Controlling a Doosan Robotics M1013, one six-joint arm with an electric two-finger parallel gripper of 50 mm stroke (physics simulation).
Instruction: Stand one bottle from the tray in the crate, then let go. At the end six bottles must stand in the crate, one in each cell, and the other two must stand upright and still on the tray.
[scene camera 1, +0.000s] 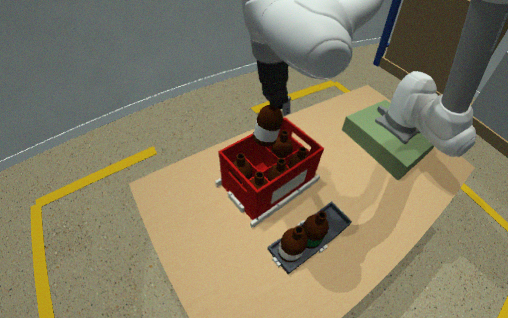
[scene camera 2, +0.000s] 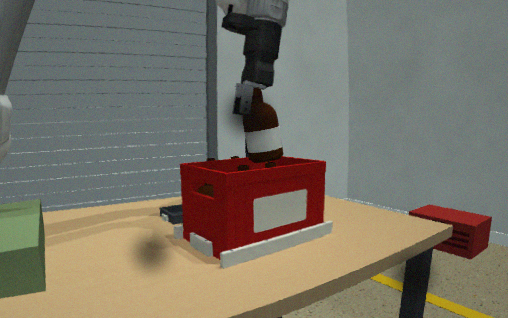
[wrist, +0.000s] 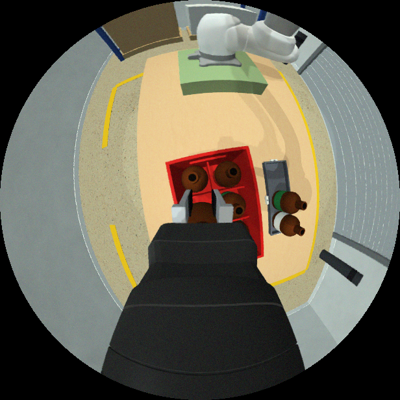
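Where they show: gripper, between the fingertips: (scene camera 1: 283, 110) (scene camera 2: 240, 114); arm's base, origin of its link: (scene camera 1: 398, 126).
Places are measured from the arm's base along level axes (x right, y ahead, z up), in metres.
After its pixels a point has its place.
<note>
My gripper (scene camera 1: 278, 106) @(x 0.157, y 0.600, z 0.206 m) (scene camera 2: 255, 96) (wrist: 201, 197) is shut on the neck of a brown bottle with a white label (scene camera 1: 270, 119) @(x 0.140, y 0.663, z 0.213 m) (scene camera 2: 263, 118) @(x 0.197, y 0.628, z 0.196 m) (wrist: 202, 215). The bottle leans slightly, its base about level with the rim of the red crate (scene camera 1: 239, 192) @(x 0.106, y 0.788, z 0.003 m) (scene camera 2: 212, 225) @(x 0.174, y 0.519, z -0.012 m) (wrist: 255, 200), over the crate's far row in scene camera 1. Five brown bottles stand in the crate; the free cell is in the middle of that far row, partly hidden. A green-labelled bottle (scene camera 1: 316, 227) @(x -0.134, y 0.693, z 0.046 m) (wrist: 287, 201) and a white-labelled bottle (scene camera 1: 293, 242) @(x -0.131, y 0.773, z 0.045 m) (wrist: 287, 225) stand upright on the dark tray (scene camera 1: 340, 213) @(x -0.121, y 0.535, z -0.058 m) (scene camera 2: 172, 214) @(x -0.080, y 0.532, z -0.051 m) (wrist: 278, 175).
White strips (scene camera 1: 287, 201) (scene camera 2: 277, 245) edge the crate's foot on the wooden table (scene camera 1: 200, 210) @(x 0.160, y 0.909, z -0.076 m) (scene camera 2: 125, 270) @(x 0.155, y 0.342, z -0.076 m) (wrist: 200, 120). The green block (scene camera 1: 385, 145) @(x -0.039, y 0.185, z 0.008 m) (scene camera 2: 22, 250) @(x 0.179, y 0.169, z 0.000 m) (wrist: 222, 80) carries the arm's base. A red box (scene camera 2: 450, 220) shows beyond the table edge.
</note>
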